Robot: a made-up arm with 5 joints. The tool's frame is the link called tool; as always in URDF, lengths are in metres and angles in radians. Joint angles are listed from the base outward. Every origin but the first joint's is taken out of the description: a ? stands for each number. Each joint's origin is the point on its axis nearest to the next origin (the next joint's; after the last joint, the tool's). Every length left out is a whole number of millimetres.
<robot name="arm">
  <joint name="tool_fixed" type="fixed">
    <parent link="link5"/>
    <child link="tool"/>
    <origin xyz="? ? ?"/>
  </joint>
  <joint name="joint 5" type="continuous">
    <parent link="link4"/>
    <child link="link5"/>
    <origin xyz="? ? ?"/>
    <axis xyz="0 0 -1"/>
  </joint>
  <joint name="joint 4" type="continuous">
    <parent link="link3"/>
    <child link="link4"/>
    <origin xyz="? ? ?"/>
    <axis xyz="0 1 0"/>
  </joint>
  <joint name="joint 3" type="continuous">
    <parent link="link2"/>
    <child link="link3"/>
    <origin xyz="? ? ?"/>
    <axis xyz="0 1 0"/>
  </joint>
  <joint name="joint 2" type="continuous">
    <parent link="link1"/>
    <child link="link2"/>
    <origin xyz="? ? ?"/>
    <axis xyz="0 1 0"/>
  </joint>
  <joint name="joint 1" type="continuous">
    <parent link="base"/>
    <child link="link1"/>
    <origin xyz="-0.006 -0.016 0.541"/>
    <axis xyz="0 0 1"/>
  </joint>
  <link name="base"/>
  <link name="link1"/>
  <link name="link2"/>
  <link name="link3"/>
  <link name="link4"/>
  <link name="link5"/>
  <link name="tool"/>
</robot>
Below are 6 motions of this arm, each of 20 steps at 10 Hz.
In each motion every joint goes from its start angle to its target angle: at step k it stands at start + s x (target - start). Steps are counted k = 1, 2, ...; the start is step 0. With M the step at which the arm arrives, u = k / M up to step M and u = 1 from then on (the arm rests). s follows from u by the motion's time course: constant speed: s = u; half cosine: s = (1 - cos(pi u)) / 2; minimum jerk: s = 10 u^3 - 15 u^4 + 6 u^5.
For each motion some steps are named. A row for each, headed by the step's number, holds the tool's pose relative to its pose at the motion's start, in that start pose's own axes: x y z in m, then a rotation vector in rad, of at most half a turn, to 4 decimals.
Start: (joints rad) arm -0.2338 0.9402 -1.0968 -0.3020 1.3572
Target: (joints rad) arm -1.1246 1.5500 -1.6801 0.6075 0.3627
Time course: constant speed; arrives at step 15
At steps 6, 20:
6: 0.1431 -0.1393 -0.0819 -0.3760 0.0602 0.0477
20: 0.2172 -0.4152 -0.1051 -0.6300 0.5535 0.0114

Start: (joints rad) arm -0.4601 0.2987 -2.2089 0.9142 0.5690
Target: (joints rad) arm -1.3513 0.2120 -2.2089 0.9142 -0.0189
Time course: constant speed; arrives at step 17
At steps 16, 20:
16: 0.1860 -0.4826 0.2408 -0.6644 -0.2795 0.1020
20: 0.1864 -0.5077 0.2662 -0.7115 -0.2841 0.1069

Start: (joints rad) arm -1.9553 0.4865 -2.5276 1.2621 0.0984
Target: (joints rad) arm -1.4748 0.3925 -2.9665 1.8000 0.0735
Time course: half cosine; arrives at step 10
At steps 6, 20:
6: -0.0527 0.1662 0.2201 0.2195 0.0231 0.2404
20: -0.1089 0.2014 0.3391 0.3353 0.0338 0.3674

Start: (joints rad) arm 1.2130 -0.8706 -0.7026 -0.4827 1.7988
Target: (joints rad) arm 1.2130 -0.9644 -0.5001 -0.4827 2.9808
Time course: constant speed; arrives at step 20
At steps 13, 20:
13: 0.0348 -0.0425 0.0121 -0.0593 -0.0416 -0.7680
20: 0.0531 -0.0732 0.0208 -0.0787 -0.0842 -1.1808

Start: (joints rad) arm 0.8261 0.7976 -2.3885 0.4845 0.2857
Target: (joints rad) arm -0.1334 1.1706 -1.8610 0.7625 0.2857
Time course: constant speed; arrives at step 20
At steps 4, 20:
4: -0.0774 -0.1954 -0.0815 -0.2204 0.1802 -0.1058
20: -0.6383 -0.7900 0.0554 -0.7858 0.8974 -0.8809

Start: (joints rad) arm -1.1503 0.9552 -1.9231 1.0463 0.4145
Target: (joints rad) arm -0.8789 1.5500 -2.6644 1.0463 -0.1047
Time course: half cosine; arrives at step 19
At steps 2, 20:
2: -0.0003 0.0059 -0.0002 0.0011 -0.0039 0.0214
20: -0.0710 0.1976 -0.0199 0.0216 -0.1474 0.7899

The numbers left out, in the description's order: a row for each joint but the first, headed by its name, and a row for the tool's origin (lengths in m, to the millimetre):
tool: -0.018 0.027 0
joint 5: 0.141 0 -0.138
joint 4: 0.1 0 -0.526
joint 3: 0.036 0 0.192
joint 2: -0.029 -0.01 0

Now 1 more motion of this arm.
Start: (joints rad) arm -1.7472 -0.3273 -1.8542 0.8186 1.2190
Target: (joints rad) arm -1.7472 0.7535 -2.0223 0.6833 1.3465
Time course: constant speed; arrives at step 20
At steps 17, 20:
17: -0.1582 -0.4374 -0.4780 -0.6320 0.1939 -0.1044
20: -0.1977 -0.5462 -0.5190 -0.7459 0.2210 -0.1210

